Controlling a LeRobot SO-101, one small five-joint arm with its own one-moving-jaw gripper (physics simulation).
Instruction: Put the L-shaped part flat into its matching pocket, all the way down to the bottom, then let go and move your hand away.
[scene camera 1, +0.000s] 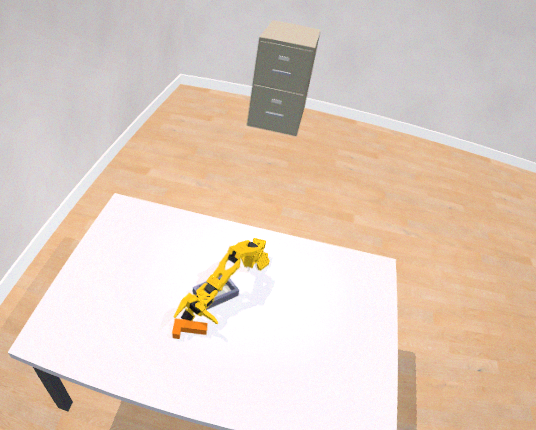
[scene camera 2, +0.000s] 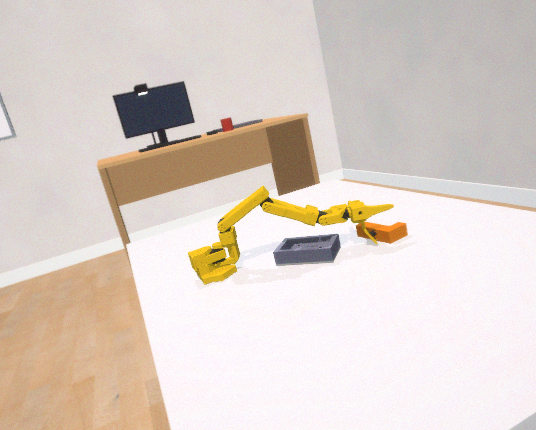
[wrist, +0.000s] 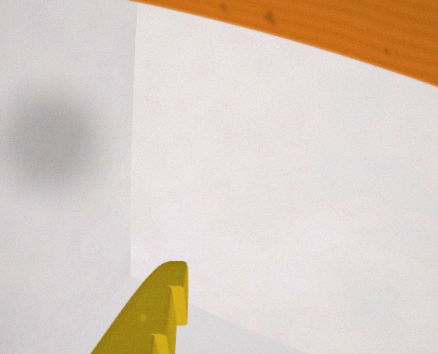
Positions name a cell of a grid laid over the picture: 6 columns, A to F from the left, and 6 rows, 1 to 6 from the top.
The gripper touches an orange L-shaped part (scene camera 2: E4). Also in view: a grey pocket block (scene camera 2: D4).
The orange L-shaped part is seen too in the wrist view (wrist: F1).
